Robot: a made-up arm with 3 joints. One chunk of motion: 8 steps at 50 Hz.
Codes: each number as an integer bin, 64 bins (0 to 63) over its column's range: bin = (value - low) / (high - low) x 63, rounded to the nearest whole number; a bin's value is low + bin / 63 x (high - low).
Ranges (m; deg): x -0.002..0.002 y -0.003..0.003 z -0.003..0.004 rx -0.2..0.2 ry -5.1..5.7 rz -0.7..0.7
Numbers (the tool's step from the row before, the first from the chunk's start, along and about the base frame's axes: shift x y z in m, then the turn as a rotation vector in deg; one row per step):
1: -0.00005 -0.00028 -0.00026 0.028 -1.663 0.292
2: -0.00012 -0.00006 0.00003 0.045 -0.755 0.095
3: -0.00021 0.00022 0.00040 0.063 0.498 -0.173
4: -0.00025 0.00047 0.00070 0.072 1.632 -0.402
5: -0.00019 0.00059 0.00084 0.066 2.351 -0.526
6: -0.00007 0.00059 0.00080 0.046 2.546 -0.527
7: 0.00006 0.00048 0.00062 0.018 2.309 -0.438
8: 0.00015 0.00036 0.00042 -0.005 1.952 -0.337
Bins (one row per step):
1: 31 29 25 36 20 45
2: 30 31 27 39 25 36
3: 28 34 31 41 33 24
4: 28 36 33 43 39 13
5: 29 38 35 42 43 8
6: 30 38 34 39 45 8
7: 32 37 33 34 43 12
8: 34 35 31 31 41 16

